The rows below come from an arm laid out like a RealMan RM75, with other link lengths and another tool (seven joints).
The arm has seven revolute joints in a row. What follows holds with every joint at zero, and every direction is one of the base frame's.
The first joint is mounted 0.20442 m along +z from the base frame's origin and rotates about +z.
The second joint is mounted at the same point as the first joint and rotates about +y.
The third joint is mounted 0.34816 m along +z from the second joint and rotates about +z.
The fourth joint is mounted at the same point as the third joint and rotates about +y.
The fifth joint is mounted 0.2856 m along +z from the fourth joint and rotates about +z.
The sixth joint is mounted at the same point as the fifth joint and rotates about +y.
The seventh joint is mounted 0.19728 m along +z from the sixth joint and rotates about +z.
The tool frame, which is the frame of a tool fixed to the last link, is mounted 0.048 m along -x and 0.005 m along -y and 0.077 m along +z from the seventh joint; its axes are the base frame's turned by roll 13.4, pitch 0 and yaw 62.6 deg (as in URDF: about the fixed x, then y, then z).
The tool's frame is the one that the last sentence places.
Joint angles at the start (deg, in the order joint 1, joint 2, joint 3, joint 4, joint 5, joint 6, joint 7):
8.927, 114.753, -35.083, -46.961, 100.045, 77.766, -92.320
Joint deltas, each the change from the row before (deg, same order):
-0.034, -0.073, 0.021, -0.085, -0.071, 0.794, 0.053
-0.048, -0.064, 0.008, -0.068, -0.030, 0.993, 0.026
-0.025, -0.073, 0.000, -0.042, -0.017, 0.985, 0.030
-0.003, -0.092, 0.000, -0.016, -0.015, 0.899, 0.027
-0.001, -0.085, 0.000, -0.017, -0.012, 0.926, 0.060
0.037, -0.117, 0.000, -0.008, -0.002, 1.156, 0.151
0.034, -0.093, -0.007, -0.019, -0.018, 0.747, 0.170
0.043, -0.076, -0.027, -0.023, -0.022, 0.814, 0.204
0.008, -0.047, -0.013, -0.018, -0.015, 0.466, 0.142
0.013, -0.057, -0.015, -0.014, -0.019, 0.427, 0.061
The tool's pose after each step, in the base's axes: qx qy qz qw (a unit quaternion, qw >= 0); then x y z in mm. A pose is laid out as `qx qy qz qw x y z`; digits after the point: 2 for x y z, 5 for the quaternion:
-0.42407 0.73750 0.47857 0.21730 446.12 464.93 90.92
-0.43000 0.73615 0.47784 0.21177 442.32 462.86 90.14
-0.43588 0.73478 0.47712 0.20606 438.48 460.90 89.35
-0.44131 0.73347 0.47638 0.20083 434.98 459.19 88.77
-0.44668 0.73221 0.47566 0.19518 431.39 457.39 88.12
-0.45312 0.73077 0.47487 0.18752 426.74 455.36 87.44
-0.45716 0.73004 0.47415 0.18230 423.72 454.12 87.11
-0.46149 0.72937 0.47328 0.17622 420.30 452.79 86.41
-0.46375 0.72913 0.47273 0.17273 418.51 451.89 86.08
-0.46628 0.72859 0.47208 0.16996 416.82 451.08 85.82

